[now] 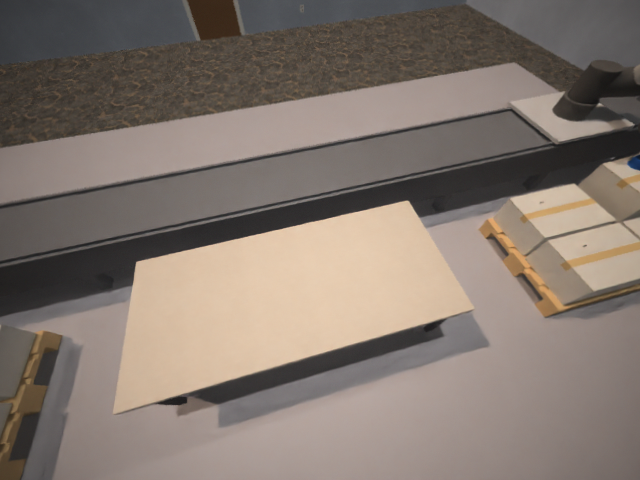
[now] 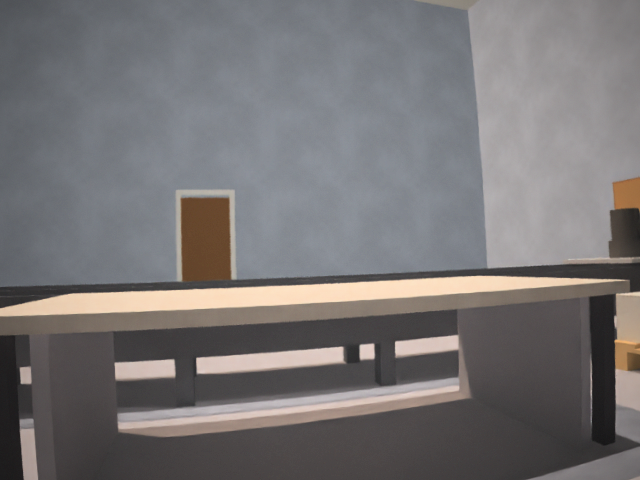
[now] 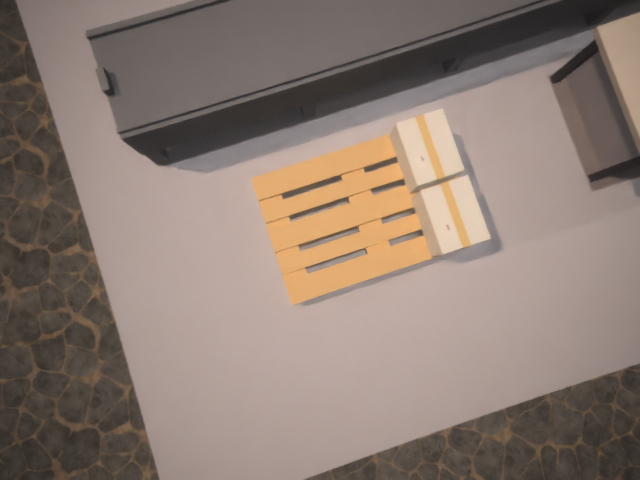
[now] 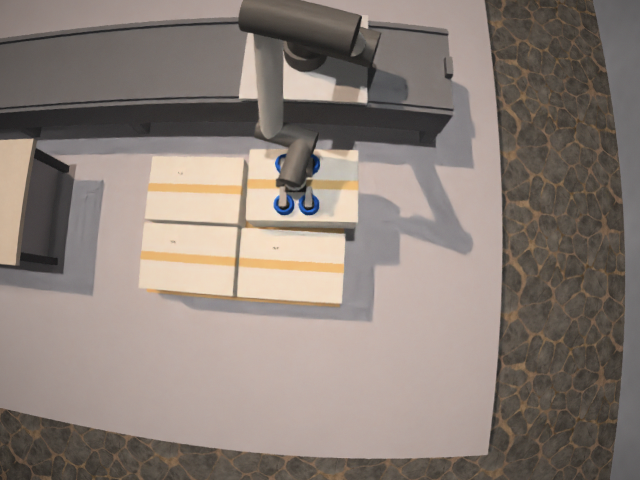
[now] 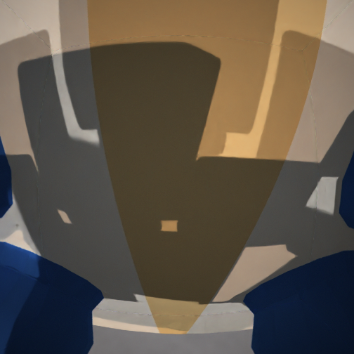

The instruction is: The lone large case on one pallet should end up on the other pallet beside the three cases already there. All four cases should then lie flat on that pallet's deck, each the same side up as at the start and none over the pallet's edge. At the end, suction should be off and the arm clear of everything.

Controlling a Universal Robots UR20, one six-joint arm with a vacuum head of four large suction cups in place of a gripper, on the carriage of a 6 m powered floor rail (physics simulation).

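Frame: origin at the arm's base, x back, y left, z down, level; centimetres.
Seen in the pictures: arm's base, origin of its link: (image 1: pixel 568 112) (image 2: pixel 627 257) (image 4: pixel 305 53).
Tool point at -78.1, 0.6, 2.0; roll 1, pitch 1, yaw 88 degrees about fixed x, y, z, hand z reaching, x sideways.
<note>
Offsets run from my tool point to a thing's middle, as dx, dy, dz. Level surfaces: height alone.
The large white case with a tan tape band @(+0.7, +2.8, +10.0) (image 4: pixel 338 167) (image 1: pixel 607 188) (image 5: pixel 190 130) is at the rail-side right corner of the south pallet (image 4: pixel 175 292) (image 1: pixel 549 304). My suction gripper (image 4: pixel 296 184) (image 5: pixel 175 240) has its blue cups on the case's top and holds it. The case looks level, with its top slightly higher than its neighbours; its underside is hidden, so contact with the deck cannot be told. Three similar cases @(+0.5, -60.5, +28.2) (image 4: pixel 196 173) @(-39.2, -60.7, +28.2) (image 4: pixel 186 273) @(-39.6, -2.0, +28.2) (image 4: pixel 289 284) lie flat on that pallet. A narrow gap shows between the held case and each adjacent one.
The north pallet (image 3: pixel 320 165) carries two white cases (image 3: pixel 429 149) (image 3: pixel 454 211) at one end. A table @(dz +2.0) (image 1: pixel 294 299) (image 2: pixel 330 297) stands between the pallets. The rail (image 1: pixel 284 175) (image 4: pixel 129 62) runs behind them, with the arm's carriage (image 4: pixel 310 87) near the south pallet.
</note>
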